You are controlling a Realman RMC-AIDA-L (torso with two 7-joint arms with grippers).
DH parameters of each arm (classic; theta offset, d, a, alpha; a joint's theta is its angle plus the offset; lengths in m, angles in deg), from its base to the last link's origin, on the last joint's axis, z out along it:
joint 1: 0 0.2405 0 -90
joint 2: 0 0 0 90
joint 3: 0 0.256 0 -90
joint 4: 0 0 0 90
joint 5: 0 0.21 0 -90
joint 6: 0 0 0 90
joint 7: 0 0.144 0 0
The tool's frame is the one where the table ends.
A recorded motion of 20 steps. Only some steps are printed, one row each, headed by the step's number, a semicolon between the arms.
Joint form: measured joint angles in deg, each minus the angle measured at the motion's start. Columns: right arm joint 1, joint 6, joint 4, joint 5, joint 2, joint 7, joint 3; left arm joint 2, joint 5, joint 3, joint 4, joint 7, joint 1, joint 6.
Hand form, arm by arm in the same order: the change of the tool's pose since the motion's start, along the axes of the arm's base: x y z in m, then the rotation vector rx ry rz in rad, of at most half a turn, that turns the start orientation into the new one. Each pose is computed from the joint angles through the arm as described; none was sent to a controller.
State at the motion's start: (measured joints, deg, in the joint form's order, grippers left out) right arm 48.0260 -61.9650 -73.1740 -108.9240 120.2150 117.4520 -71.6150; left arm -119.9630 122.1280 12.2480 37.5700 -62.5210 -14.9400 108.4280
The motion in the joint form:
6: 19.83 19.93 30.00 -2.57 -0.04 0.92 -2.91; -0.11 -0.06 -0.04 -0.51 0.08 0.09 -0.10
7: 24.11 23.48 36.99 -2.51 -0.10 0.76 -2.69; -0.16 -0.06 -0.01 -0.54 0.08 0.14 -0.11
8: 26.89 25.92 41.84 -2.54 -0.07 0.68 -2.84; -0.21 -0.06 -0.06 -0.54 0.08 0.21 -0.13
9: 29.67 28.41 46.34 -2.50 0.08 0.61 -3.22; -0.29 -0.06 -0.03 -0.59 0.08 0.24 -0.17
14: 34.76 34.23 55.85 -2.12 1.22 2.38 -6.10; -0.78 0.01 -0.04 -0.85 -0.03 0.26 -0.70
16: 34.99 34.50 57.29 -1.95 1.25 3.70 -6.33; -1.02 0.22 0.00 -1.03 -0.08 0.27 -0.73
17: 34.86 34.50 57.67 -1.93 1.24 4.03 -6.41; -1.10 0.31 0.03 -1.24 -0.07 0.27 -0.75
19: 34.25 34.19 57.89 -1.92 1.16 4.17 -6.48; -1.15 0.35 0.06 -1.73 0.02 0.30 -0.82
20: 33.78 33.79 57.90 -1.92 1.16 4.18 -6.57; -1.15 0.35 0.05 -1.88 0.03 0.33 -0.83
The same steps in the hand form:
6: -0.0313 0.0562 -0.0691 0.0429 -0.0756 -0.1528; 0.0002 -0.0008 -0.0021 -0.0008 -0.0088 0.0038
7: -0.0337 0.0642 -0.0814 0.0535 -0.0997 -0.1894; 0.0002 -0.0012 -0.0026 -0.0016 -0.0099 0.0046
8: -0.0331 0.0680 -0.0906 0.0613 -0.1247 -0.2143; 0.0000 -0.0016 -0.0028 -0.0010 -0.0107 0.0065
9: -0.0339 0.0703 -0.0997 0.0720 -0.1510 -0.2316; 0.0002 -0.0018 -0.0036 -0.0019 -0.0123 0.0074
14: -0.0270 0.0684 -0.1248 0.0885 -0.2201 -0.2870; 0.0008 -0.0020 -0.0078 -0.0045 -0.0198 0.0169
16: -0.0210 0.0680 -0.1274 0.0783 -0.2214 -0.3211; 0.0016 -0.0027 -0.0104 -0.0110 -0.0254 0.0186
17: -0.0177 0.0680 -0.1280 0.0748 -0.2231 -0.3327; 0.0020 -0.0030 -0.0118 -0.0143 -0.0291 0.0193
19: -0.0111 0.0678 -0.1283 0.0682 -0.2271 -0.3472; 0.0023 -0.0036 -0.0137 -0.0175 -0.0357 0.0210
20: -0.0069 0.0670 -0.1289 0.0608 -0.2310 -0.3541; 0.0023 -0.0039 -0.0141 -0.0182 -0.0380 0.0221

